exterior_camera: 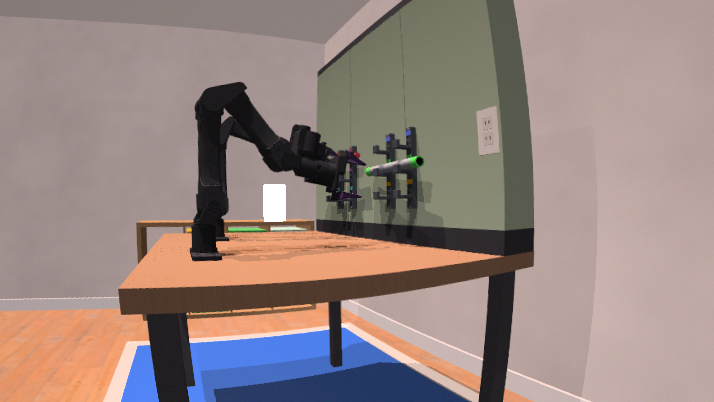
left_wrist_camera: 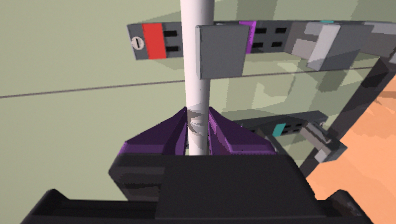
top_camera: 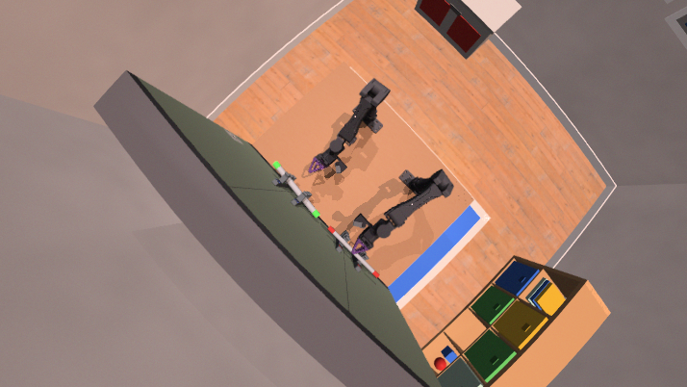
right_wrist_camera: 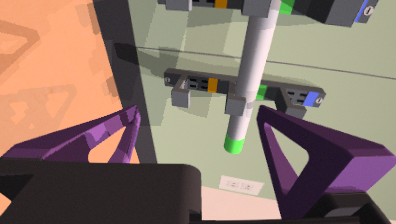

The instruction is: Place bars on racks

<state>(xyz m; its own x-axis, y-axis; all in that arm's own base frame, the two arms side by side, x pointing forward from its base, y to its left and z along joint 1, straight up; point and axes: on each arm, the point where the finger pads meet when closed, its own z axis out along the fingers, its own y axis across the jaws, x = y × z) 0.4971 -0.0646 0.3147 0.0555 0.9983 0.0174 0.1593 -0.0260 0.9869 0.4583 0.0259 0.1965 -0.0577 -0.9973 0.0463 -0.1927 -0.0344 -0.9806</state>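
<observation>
The red-ended bar is right at my left hand. From my left hand the other things lie so: black strip: 28 cm below, 21 cm to the right, 8 cm ahead; then green wall panel: 20 cm to the right, 14 cm ahead, 11 cm above; then green-ended bar: 39 cm to the right, 7 cm below, 6 cm ahead.
</observation>
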